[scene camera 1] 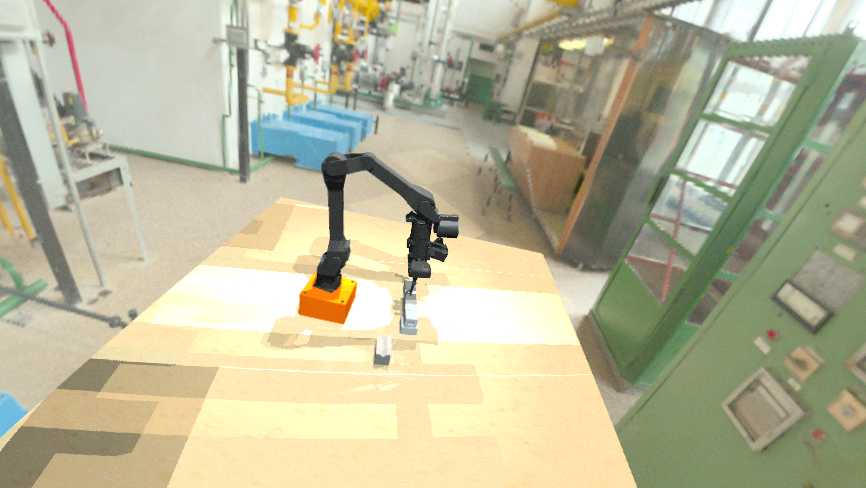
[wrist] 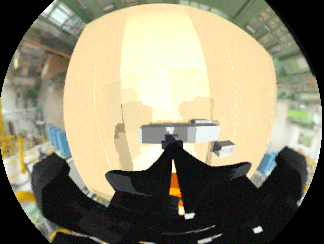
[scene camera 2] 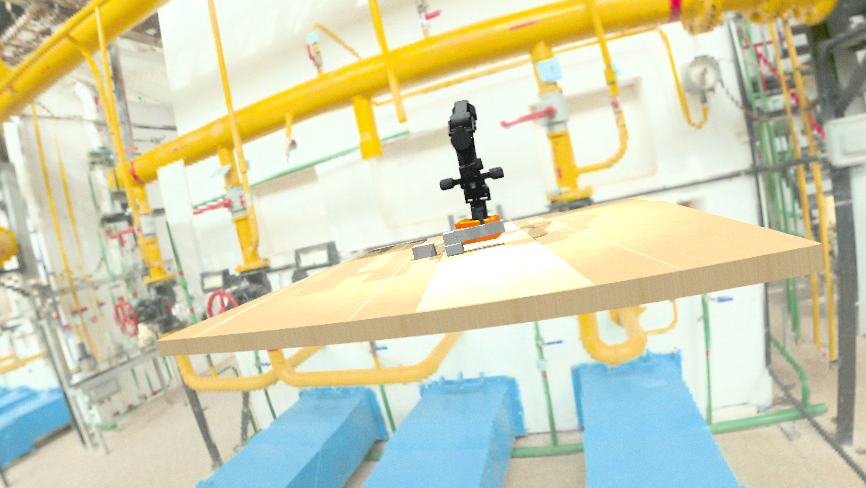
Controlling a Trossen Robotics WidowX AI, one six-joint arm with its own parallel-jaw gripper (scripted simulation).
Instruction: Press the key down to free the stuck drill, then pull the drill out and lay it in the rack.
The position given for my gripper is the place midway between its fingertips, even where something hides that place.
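My gripper (scene camera 2: 477, 207), (scene camera 1: 415, 279), (wrist: 172, 145) is visible in scene camera 2, scene camera 1 and the wrist view.
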